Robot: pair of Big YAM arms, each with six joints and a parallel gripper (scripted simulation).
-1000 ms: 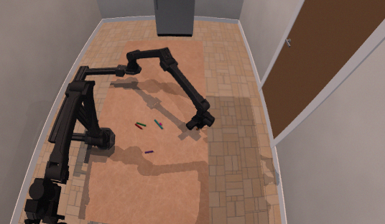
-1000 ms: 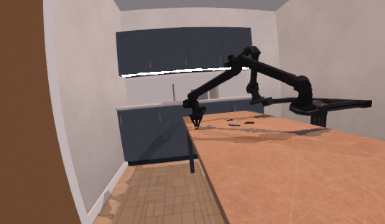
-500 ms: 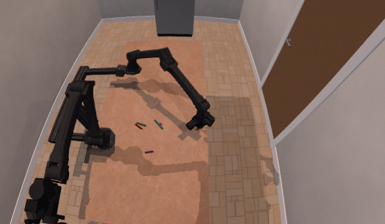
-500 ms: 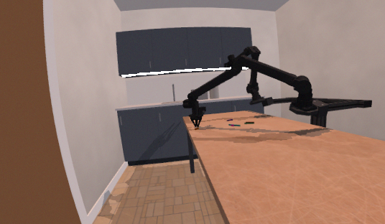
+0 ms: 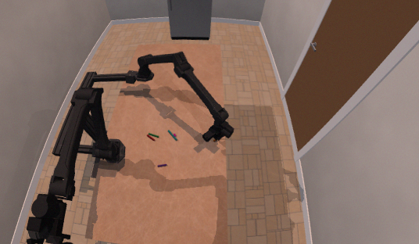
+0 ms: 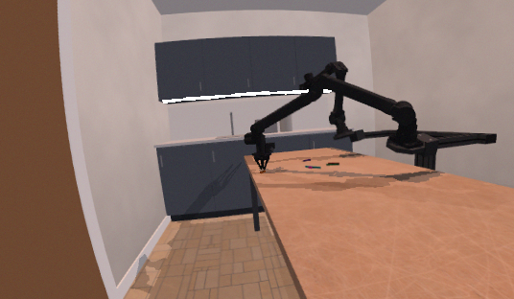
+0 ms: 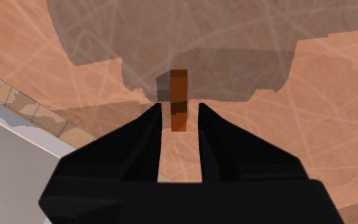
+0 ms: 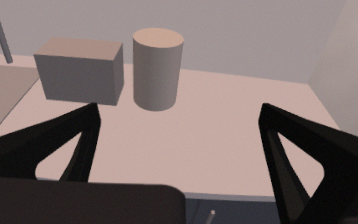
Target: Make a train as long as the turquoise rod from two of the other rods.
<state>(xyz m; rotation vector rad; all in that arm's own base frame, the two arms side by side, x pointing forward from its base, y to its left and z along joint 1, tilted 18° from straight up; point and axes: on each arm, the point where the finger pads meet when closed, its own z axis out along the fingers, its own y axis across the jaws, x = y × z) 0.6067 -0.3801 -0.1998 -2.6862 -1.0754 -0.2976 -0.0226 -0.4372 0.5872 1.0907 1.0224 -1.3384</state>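
My left hand is 2 cm above the orange rod. Also, from my left hand: red rod: 46 cm behind, 6 cm to the right, 2 cm below; green rod: 44 cm behind, 4 cm to the right, 2 cm below; turquoise rod: 31 cm behind, 2 cm below, 1 cm to the right.
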